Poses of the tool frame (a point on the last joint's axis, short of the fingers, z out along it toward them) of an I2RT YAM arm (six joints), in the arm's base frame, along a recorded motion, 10 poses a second.
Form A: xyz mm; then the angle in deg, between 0 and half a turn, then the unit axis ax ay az.
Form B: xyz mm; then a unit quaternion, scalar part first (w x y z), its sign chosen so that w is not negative. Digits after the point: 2 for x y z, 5 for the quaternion.
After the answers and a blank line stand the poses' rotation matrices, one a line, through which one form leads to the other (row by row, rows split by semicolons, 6 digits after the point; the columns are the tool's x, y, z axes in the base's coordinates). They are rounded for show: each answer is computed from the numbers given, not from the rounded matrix.
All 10 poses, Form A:
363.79 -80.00 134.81 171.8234 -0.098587 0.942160 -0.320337
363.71 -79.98 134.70 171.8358 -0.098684 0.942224 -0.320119
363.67 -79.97 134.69 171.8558 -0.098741 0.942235 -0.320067
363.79 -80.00 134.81 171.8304 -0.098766 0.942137 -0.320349
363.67 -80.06 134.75 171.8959 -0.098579 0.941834 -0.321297
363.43 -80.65 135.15 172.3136 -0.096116 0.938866 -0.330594
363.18 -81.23 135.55 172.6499 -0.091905 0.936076 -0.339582
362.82 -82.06 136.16 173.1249 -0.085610 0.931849 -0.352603
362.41 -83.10 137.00 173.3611 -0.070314 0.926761 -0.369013
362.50 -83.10 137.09 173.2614 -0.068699 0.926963 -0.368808
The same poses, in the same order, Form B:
363.79 -80.00 134.81 0.07129 -0.09834 0.93976 -0.31952
363.71 -79.98 134.70 0.07119 -0.09843 0.93983 -0.31931
363.67 -79.97 134.69 0.07101 -0.09849 0.93986 -0.31926
363.79 -80.00 134.81 0.07123 -0.09852 0.93974 -0.31954
363.67 -80.06 134.75 0.07066 -0.09833 0.93948 -0.32049
363.43 -80.65 135.15 0.06703 -0.09590 0.93675 -0.32985
363.18 -81.23 135.55 0.06410 -0.09172 0.93415 -0.33888
362.82 -82.06 136.16 0.05996 -0.08546 0.93017 -0.35197
362.41 -83.10 137.00 0.05790 -0.07020 0.92521 -0.36839
362.50 -83.10 137.09 0.05877 -0.06858 0.92536 -0.36817

-0.970494 -0.139265 0.196839; -0.230385 0.776472 -0.586527; -0.071157 -0.614570 -0.785646
-0.970487 -0.139562 0.196667; -0.230483 0.776708 -0.586176; -0.070945 -0.614204 -0.785952
-0.970513 -0.139794 0.196370; -0.230479 0.776746 -0.586127; -0.070593 -0.614104 -0.786062
-0.970441 -0.139635 0.196839; -0.230681 0.776384 -0.586527; -0.070923 -0.614597 -0.785646
-0.970675 -0.139469 0.195802; -0.230057 0.775229 -0.588297; -0.069742 -0.616091 -0.784581
-0.972621 -0.135452 0.188839; -0.223887 0.764004 -0.605122; -0.062309 -0.630834 -0.773412
-0.974959 -0.127910 0.181916; -0.214796 0.753492 -0.621379; -0.057592 -0.644894 -0.762099
-0.978204 -0.116769 0.171703; -0.201186 0.737631 -0.644535; -0.051392 -0.665031 -0.745046
-0.983440 -0.087229 0.158864; -0.172554 0.718717 -0.673551; -0.055425 -0.689809 -0.721867
-0.983685 -0.083647 0.159268; -0.170199 0.719494 -0.673320; -0.058271 -0.689443 -0.721993

